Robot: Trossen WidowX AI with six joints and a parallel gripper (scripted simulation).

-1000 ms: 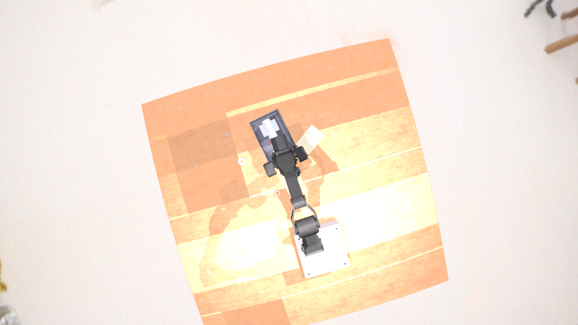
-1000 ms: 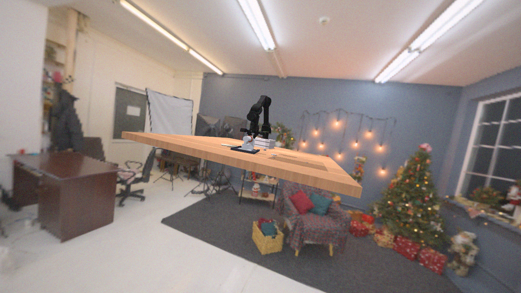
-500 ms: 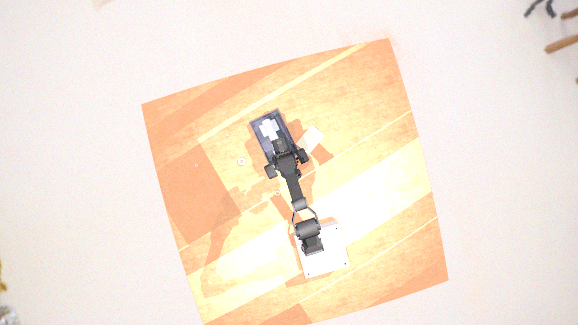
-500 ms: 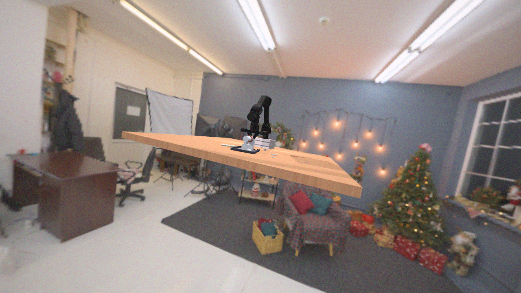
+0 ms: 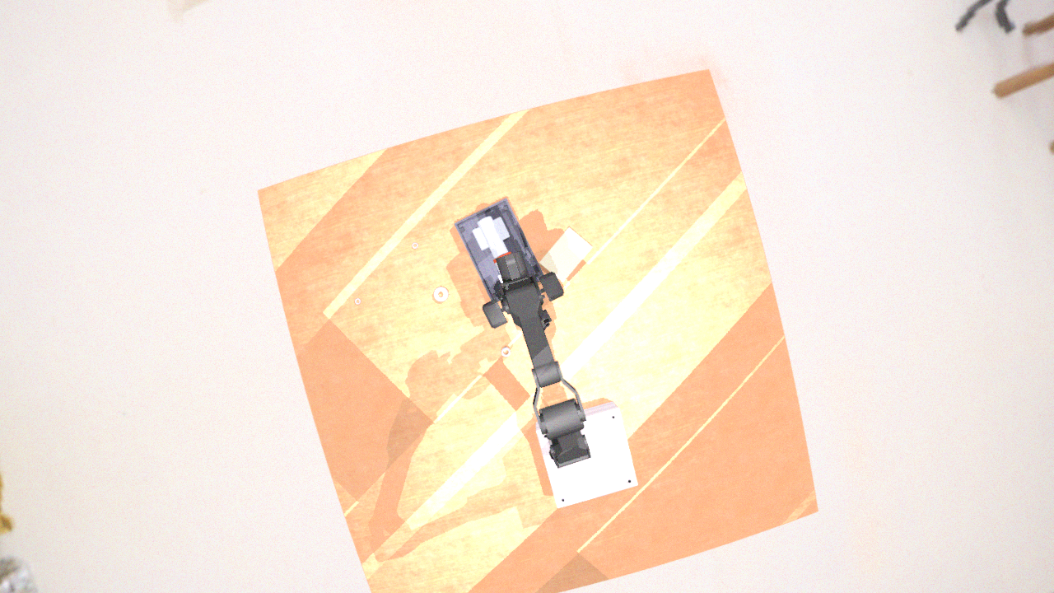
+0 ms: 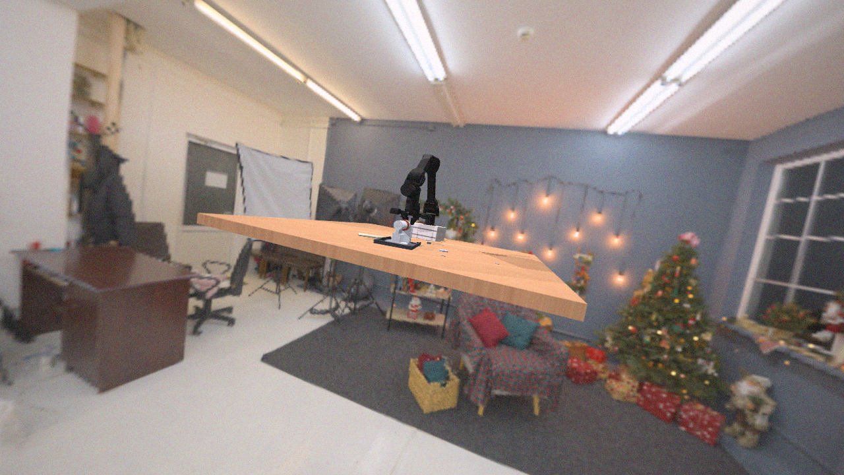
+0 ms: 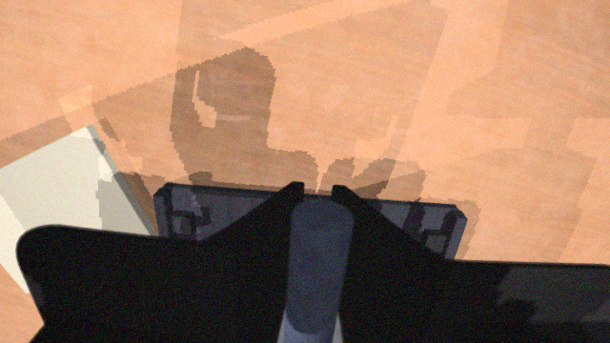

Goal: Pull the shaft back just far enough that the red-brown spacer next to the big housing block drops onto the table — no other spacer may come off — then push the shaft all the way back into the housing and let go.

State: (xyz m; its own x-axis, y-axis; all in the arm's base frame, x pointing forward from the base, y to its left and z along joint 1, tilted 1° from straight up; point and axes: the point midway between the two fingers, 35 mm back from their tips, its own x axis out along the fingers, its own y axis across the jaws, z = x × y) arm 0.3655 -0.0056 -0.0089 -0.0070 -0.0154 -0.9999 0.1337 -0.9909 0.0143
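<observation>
My gripper tip is 8 cm short of the dark grey shaft, 1 cm to the right of it and 3 cm below it. The rest, counted from my gripper tip: red-brown spacer 11 cm ahead, 2 cm to the left, 3 cm above; cream flat block 8 cm ahead, 14 cm to the right, 4 cm below.
</observation>
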